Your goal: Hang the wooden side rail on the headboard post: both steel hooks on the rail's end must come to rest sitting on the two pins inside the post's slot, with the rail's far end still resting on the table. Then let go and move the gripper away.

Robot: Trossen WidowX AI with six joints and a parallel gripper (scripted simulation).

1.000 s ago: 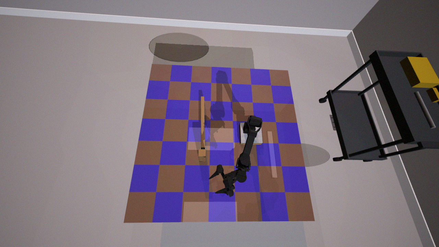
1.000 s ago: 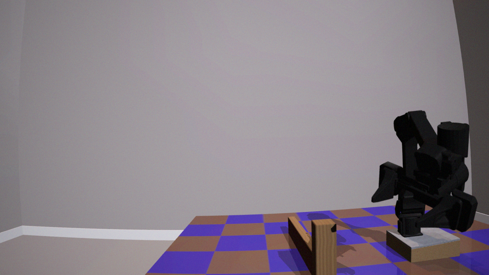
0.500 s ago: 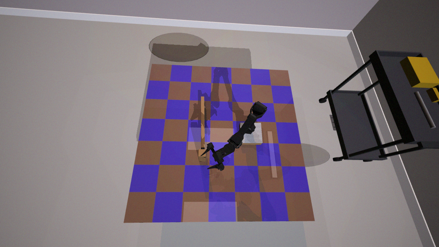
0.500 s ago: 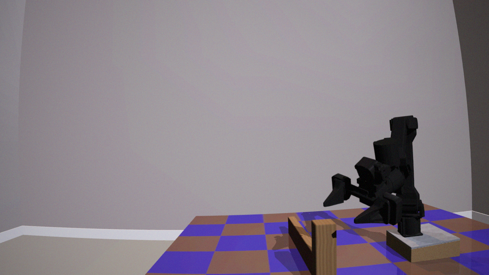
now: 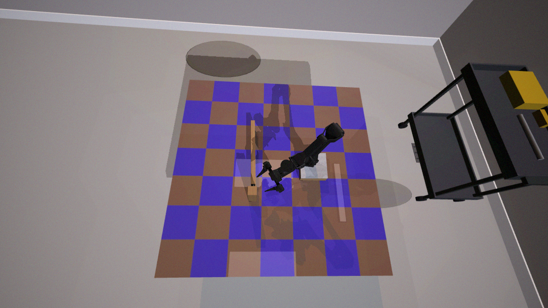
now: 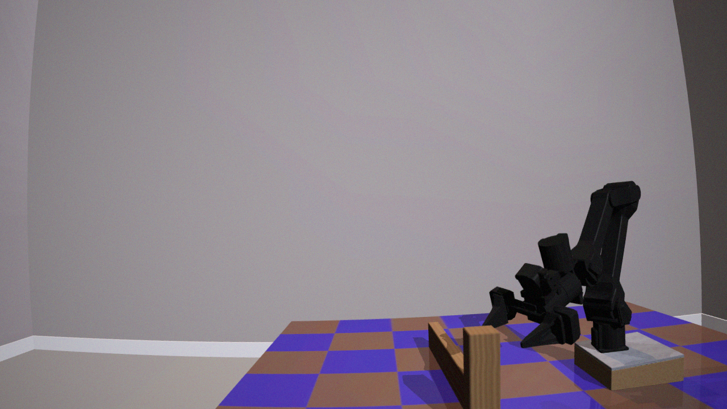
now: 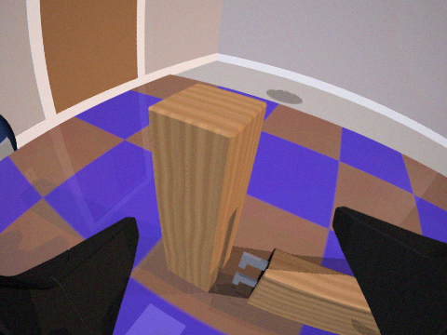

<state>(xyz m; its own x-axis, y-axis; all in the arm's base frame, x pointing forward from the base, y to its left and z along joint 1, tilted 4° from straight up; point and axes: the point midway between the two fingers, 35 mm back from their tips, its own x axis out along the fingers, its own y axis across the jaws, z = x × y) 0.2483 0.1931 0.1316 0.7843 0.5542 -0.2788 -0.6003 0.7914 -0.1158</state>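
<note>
Now: gripper tip 40 mm short of the wooden headboard post, 40 mm to the right of it and 70 mm above it.
</note>
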